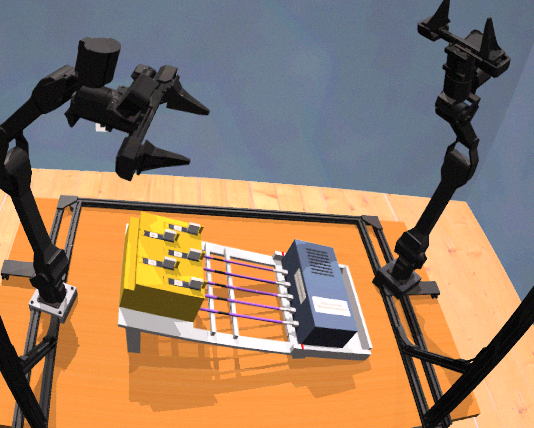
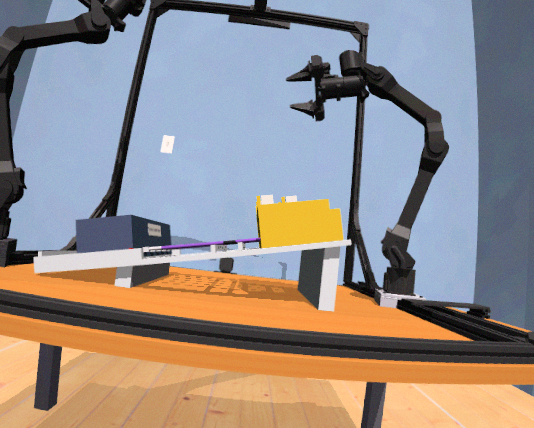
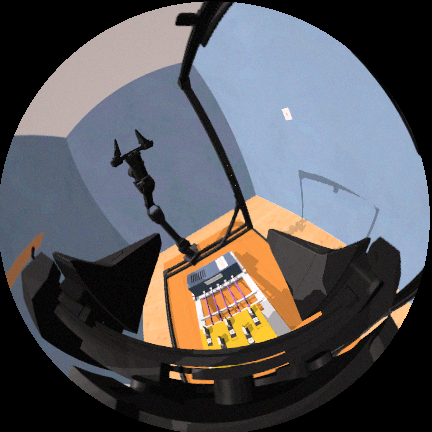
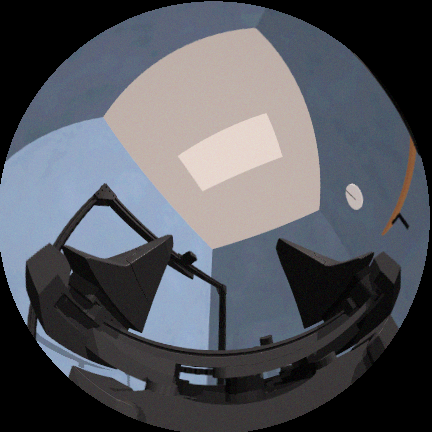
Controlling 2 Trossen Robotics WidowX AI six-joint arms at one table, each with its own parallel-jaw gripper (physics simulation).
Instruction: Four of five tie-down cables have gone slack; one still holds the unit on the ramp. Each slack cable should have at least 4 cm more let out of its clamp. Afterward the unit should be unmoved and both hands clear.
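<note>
The dark blue unit sits at the lower end of the white ramp. A yellow block with several grey clamp levers on top stands at the raised end. Several purple cables run nearly straight from the block to white fittings beside the unit; their slack cannot be told. My left gripper is open and empty, high above the block and clear of it. My right gripper is open and empty, raised far from the ramp.
A black frame runs around the orange table top, with uprights and an overhead bar. White crossbars span the ramp under the cables. The ramp's higher end rests on a support leg.
</note>
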